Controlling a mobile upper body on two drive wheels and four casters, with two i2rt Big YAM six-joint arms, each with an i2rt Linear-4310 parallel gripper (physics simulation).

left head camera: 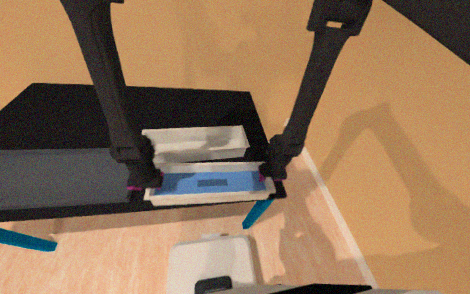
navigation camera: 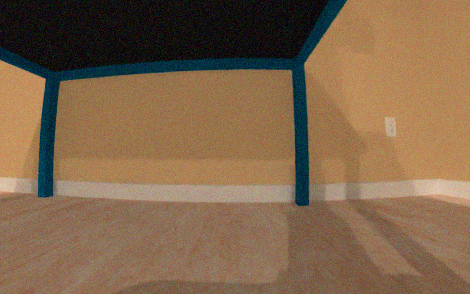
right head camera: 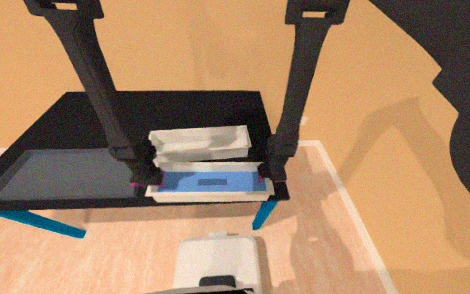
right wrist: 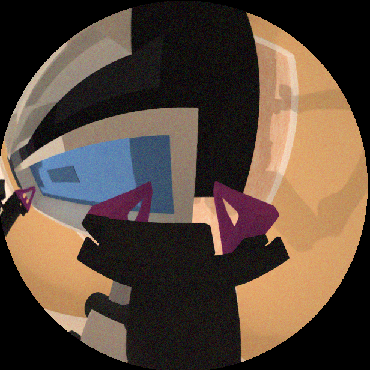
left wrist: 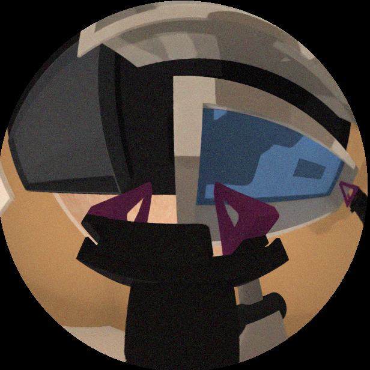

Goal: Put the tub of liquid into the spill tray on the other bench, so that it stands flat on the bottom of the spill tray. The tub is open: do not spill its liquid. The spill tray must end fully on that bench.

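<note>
The open white tub holds blue liquid and stands level near the black bench's front edge. A shallow dark grey tray, seemingly the spill tray, lies on the same bench to the tub's left. My left gripper is open at the tub's left end wall. My right gripper is open at its right end wall. In the wrist views each end wall passes between the spread fingers, with gaps beside it.
A second white container stands close behind the tub on the black bench. A blue bench leg stands below the right end. A white box-like body is in front.
</note>
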